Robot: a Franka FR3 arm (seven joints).
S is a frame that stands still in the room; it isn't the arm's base.
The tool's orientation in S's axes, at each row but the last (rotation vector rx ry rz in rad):
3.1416 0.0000 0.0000
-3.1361 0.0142 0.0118
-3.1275 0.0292 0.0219
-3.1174 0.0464 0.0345
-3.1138 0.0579 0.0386
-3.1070 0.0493 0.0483
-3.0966 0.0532 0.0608
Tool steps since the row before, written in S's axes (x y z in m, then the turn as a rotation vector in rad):
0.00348 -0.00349 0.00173 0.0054 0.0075 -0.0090
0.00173 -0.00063 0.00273 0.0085 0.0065 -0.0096
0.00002 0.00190 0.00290 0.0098 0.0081 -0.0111
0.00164 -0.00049 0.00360 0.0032 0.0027 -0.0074
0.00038 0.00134 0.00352 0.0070 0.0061 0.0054
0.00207 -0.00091 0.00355 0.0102 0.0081 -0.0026
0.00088 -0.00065 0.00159 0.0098 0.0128 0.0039
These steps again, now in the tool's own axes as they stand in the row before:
0.00348 0.00349 -0.00173 0.0054 -0.0075 0.0090
0.00171 0.00060 -0.00275 0.0085 -0.0065 0.0096
-0.00006 -0.00194 -0.00287 0.0098 -0.0081 0.0111
0.00157 0.00036 -0.00365 0.0033 -0.0026 0.0074
0.00024 -0.00145 -0.00349 0.0066 -0.0065 -0.0054
0.00198 0.00072 -0.00364 0.0100 -0.0083 0.0026
0.00084 0.00055 -0.00165 0.0092 -0.0133 -0.0037

